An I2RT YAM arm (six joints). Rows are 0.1 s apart.
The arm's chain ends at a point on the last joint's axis. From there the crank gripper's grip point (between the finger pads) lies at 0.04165 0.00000 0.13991 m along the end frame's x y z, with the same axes.
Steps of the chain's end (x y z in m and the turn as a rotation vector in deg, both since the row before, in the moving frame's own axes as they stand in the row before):
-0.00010 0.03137 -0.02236 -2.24 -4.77 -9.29
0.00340 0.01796 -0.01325 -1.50 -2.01 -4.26
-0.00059 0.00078 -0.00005 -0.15 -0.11 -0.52
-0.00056 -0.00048 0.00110 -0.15 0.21 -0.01
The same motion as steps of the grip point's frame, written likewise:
-0.01193 0.03110 -0.01937 -2.24 -4.77 -9.29
-0.00151 0.01873 -0.01188 -1.50 -2.01 -4.26
-0.00086 0.00077 0.00003 -0.15 -0.11 -0.52
-0.00005 -0.00012 0.00095 -0.15 0.21 -0.01

